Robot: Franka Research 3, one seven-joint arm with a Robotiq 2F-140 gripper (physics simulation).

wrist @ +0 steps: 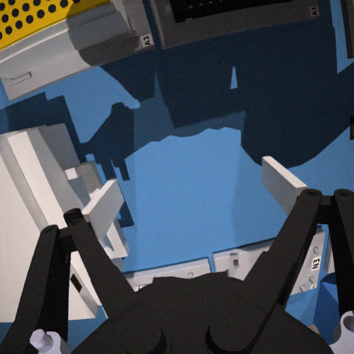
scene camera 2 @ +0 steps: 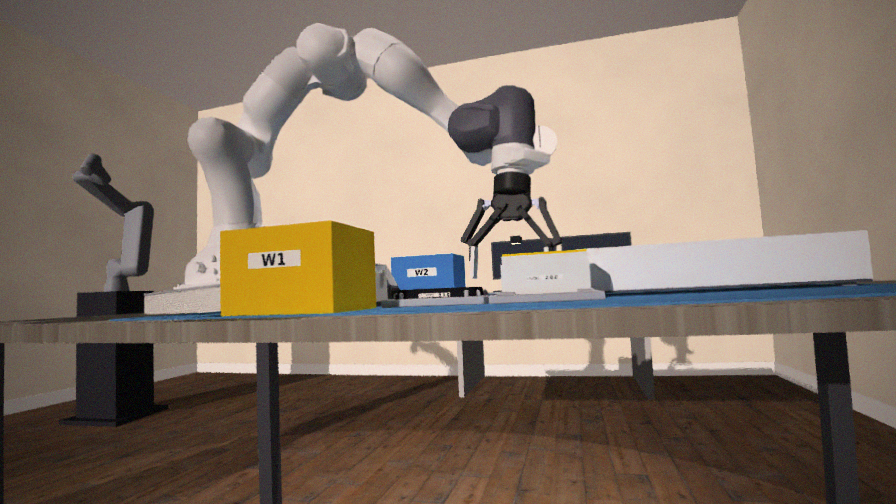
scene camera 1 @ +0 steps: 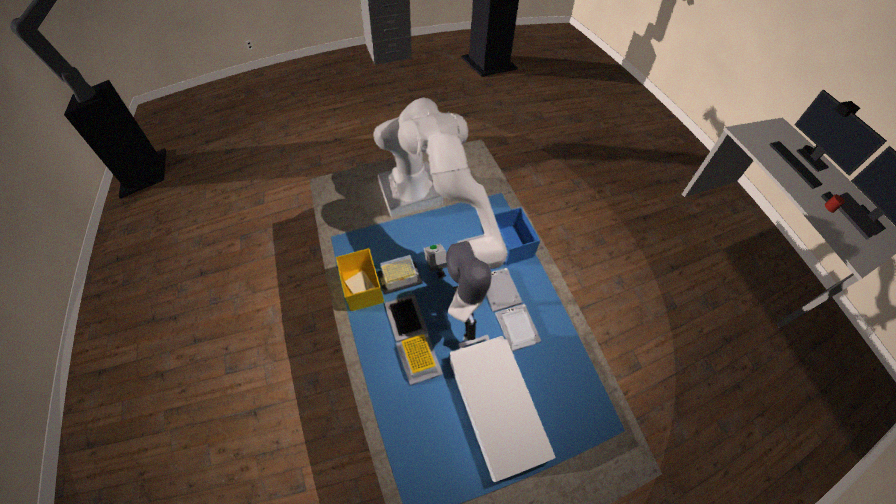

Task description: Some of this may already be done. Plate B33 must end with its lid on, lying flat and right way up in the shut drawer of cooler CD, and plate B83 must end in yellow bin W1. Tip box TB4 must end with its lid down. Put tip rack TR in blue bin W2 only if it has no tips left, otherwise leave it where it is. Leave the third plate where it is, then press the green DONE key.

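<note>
My gripper is open and empty, pointing down at the front of white cooler CD. One finger overlaps the drawer handle in the wrist view; contact is unclear. The drawer looks shut; its contents are hidden. Yellow bin W1 holds a pale piece. Blue bin W2 stands at the back right. A yellow rack with dark holes sits front left. A white plate sits on the right. The green key is at the back.
A black rectangular piece sits behind the yellow rack. A clear-sided box with a pale yellow top stands beside W1. A grey holder marked N3 adjoins the white plate's holder. Plate and box labels are unreadable.
</note>
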